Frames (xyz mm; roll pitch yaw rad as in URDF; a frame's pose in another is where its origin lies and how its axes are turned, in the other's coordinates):
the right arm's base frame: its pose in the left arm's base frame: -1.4 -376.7 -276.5 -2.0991 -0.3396 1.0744
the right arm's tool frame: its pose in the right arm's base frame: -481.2 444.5 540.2 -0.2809 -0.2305 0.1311
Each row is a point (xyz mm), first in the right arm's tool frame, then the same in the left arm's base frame.
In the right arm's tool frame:
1: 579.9 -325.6 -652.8
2: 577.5 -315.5 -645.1
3: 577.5 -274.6 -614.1
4: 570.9 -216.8 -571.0
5: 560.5 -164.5 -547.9
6: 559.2 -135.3 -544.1
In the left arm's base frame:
1: 41.6 -72.9 -296.0
2: 43.2 -74.6 -308.7
3: 53.6 -72.6 -359.0
4: 66.3 -76.1 -430.2
5: 85.9 -88.5 -483.5
6: 104.0 -94.1 -506.1

